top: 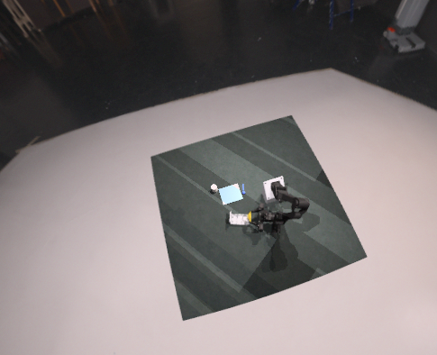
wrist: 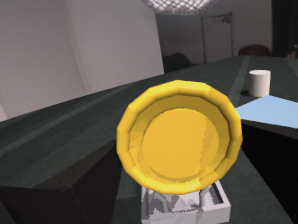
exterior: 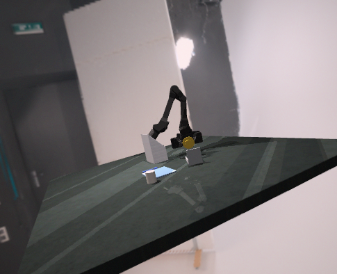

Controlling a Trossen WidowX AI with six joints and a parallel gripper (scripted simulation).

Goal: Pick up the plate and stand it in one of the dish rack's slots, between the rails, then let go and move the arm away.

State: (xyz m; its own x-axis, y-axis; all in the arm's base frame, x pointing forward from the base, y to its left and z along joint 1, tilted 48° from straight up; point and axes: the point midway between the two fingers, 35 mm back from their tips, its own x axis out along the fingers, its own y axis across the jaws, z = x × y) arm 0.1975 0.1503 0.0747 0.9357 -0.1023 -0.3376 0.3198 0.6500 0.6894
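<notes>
The dish rack lies 7 cm below my gripper tip, 6 cm ahead of it and 2 cm to the right of it. Round my gripper tip: blue utensil (24 cm to the right, 9 cm below, 3 cm behind); yellow plate (1 cm behind); placemat (23 cm to the right, 9 cm below, 7 cm ahead).
</notes>
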